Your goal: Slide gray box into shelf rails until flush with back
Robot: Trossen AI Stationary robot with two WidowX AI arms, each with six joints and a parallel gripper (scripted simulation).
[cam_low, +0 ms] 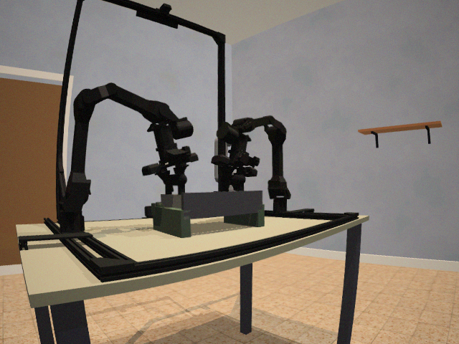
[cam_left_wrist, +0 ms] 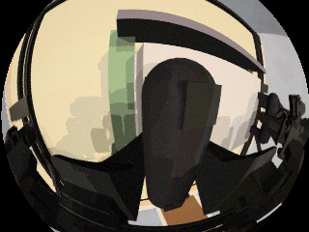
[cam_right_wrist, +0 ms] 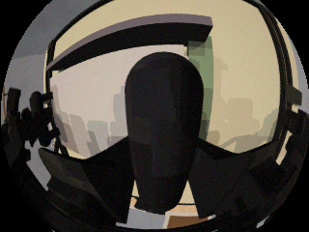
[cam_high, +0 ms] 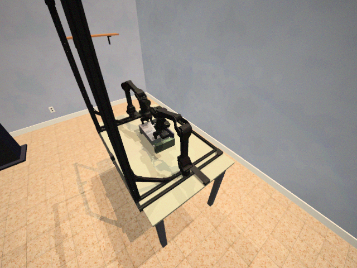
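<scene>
The gray box lies 120 mm to the left of my right hand, 50 mm below it and 10 mm ahead of it. From my right hand the other things lie so: gray back plate (120 mm to the left, 110 mm ahead, 80 mm below).
My left hand is 120 mm to the left of the gray box, 50 mm above it and 10 mm past it. From my left hand the other things lie so: gray back plate: 130 mm to the right, 100 mm ahead, 80 mm below.
</scene>
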